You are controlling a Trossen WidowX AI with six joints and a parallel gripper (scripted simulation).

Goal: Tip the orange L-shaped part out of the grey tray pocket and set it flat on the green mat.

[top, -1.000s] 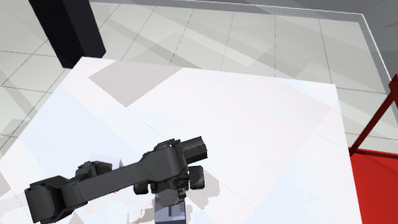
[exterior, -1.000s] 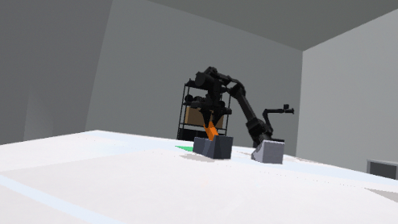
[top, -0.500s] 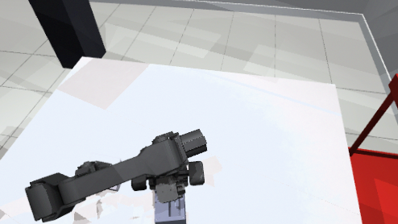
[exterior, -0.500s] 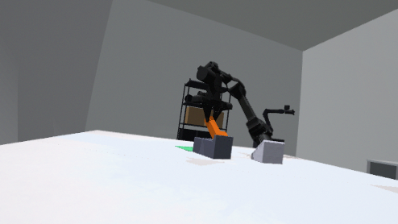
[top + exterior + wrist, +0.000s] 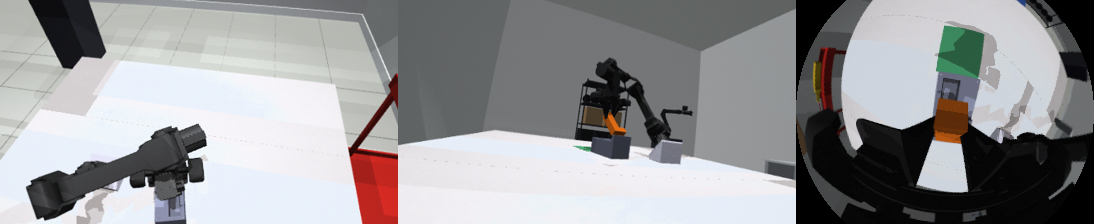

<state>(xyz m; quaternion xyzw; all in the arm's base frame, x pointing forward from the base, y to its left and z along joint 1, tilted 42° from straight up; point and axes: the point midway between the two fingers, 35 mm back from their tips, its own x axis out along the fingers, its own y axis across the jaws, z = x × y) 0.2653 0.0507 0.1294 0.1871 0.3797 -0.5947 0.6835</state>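
Now: the green mat 3 cm ahead of my gripper tip, 14 cm to the right of it and 17 cm below it. Round my gripper tip: orange L-shaped part 2 cm behind, 3 cm to the left, 3 cm below.
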